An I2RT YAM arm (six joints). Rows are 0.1 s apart.
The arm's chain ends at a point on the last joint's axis. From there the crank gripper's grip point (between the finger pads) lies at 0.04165 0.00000 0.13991 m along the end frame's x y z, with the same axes.
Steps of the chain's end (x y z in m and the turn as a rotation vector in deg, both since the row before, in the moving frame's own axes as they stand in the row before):
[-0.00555 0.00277 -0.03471 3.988 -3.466 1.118]
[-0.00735 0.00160 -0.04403 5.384 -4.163 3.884]
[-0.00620 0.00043 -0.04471 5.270 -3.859 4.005]
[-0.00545 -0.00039 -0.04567 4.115 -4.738 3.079]
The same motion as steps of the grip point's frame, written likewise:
[-0.01399 -0.00631 -0.03276 3.988 -3.466 1.118]
[-0.01724 -0.00918 -0.04187 5.384 -4.163 3.884]
[-0.01534 -0.00996 -0.04269 5.270 -3.859 4.005]
[-0.01692 -0.00861 -0.04299 4.115 -4.738 3.079]

